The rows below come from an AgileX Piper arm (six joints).
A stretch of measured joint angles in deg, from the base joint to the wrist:
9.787, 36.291, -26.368, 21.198, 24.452, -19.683
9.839, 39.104, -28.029, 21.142, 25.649, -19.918
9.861, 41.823, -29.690, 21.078, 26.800, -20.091
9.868, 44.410, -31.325, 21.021, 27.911, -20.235
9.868, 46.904, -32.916, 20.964, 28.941, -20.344
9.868, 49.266, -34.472, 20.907, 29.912, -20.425
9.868, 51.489, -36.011, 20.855, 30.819, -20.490
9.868, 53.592, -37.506, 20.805, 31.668, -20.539
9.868, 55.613, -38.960, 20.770, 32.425, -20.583
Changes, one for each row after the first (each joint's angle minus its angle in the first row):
0.052, 2.813, -1.661, -0.056, 1.197, -0.235
0.074, 5.532, -3.322, -0.120, 2.348, -0.408
0.081, 8.119, -4.957, -0.177, 3.459, -0.552
0.081, 10.613, -6.548, -0.234, 4.489, -0.661
0.081, 12.975, -8.104, -0.291, 5.460, -0.742
0.081, 15.198, -9.643, -0.343, 6.367, -0.807
0.081, 17.301, -11.138, -0.393, 7.216, -0.856
0.081, 19.322, -12.592, -0.428, 7.973, -0.900

